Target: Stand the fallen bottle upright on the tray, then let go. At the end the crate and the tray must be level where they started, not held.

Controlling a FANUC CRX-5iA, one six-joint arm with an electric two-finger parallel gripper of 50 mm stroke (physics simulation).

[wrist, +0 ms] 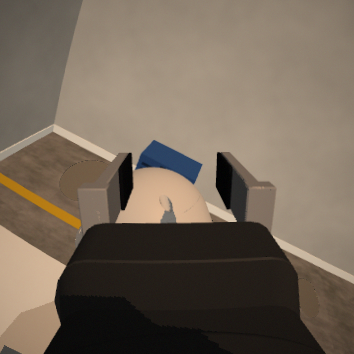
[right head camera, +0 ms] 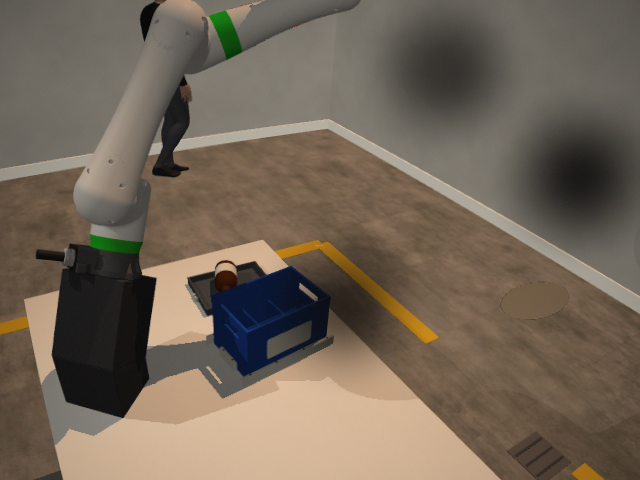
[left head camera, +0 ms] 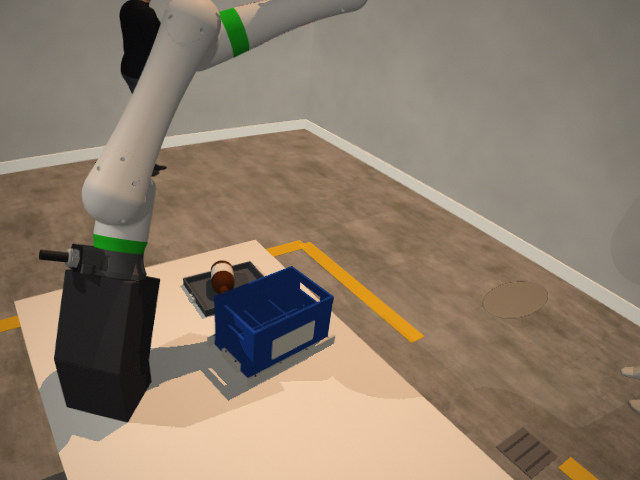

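Seen in the pictures: gripper, between the fingertips: (wrist: pixel 174 169); arm's base, origin of its link: (right head camera: pixel 111 273) (left head camera: pixel 115 274).
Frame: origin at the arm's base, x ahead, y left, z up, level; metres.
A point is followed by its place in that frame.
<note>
A brown bottle with a pale label band (left head camera: pixel 222 277) @(x 0.371, y 0.167, z -0.228 m) (right head camera: pixel 225 275) @(x 0.375, y 0.172, z -0.226 m) lies on its side in the dark grey tray (left head camera: pixel 196 299) @(x 0.277, y 0.162, z -0.280 m) (right head camera: pixel 199 297) @(x 0.280, y 0.164, z -0.278 m) at the back of the table. Its neck end points toward the crate, which partly hides the tray. The blue crate (left head camera: pixel 246 335) @(x 0.268, y -0.181, z -0.160 m) (right head camera: pixel 242 333) @(x 0.267, y -0.194, z -0.146 m) stands upright in front of the tray, with dividers inside and a pale label on its side. My gripper (wrist: pixel 174 169) @(x 0.308, y 0.036, z 0.689 m) is open and empty in the wrist view, facing the room's wall. It does not show in either head view, where the arm runs out of the top.
The robot's black base (left head camera: pixel 103 341) @(x -0.076, y -0.130, z -0.081 m) (right head camera: pixel 100 338) @(x -0.070, y -0.135, z -0.079 m) stands on the left of the pale table (left head camera: pixel 310 428) @(x 0.319, y -0.421, z -0.303 m) (right head camera: pixel 310 428) @(x 0.337, y -0.431, z -0.304 m). A person in black (left head camera: pixel 138 41) (right head camera: pixel 174 124) stands behind the arm. A blue box (wrist: pixel 172 159) and a rounded pale arm part (wrist: pixel 155 195) @(x 0.250, y 0.028, z 0.623 m) show beyond the fingers in the wrist view.
</note>
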